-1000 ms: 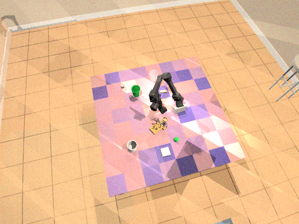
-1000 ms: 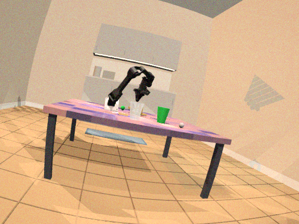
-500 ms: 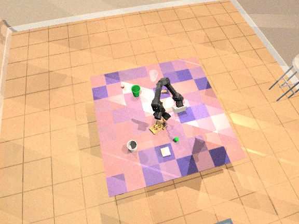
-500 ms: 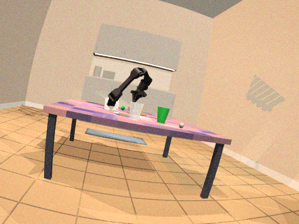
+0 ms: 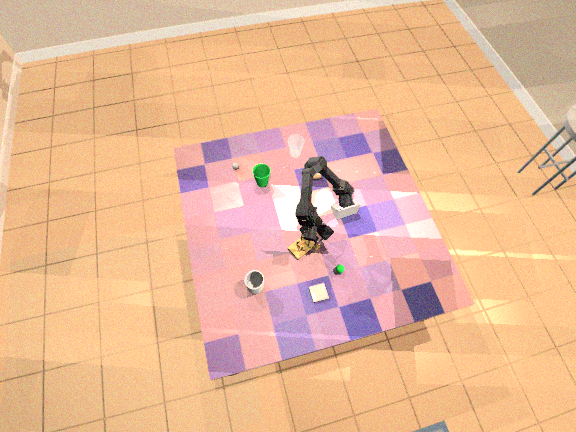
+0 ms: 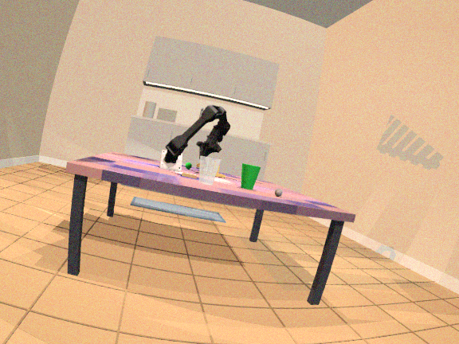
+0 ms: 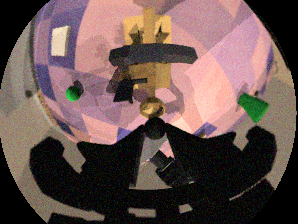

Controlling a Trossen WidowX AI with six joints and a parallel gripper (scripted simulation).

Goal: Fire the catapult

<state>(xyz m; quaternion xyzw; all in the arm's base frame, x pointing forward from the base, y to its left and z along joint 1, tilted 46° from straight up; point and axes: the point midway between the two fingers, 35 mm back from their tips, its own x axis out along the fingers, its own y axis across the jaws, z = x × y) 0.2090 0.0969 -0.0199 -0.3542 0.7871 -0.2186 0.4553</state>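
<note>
Right now my gripper tip is 60 mm short of the wooden catapult, 40 mm above it and 30 mm to the right of it. From my gripper tip the other things lie so: small dark ball (10 mm above); then green ball (220 mm to the left, 70 mm below, 30 mm behind); then white square tile (290 mm to the left, 110 mm ahead, 90 mm below).
</note>
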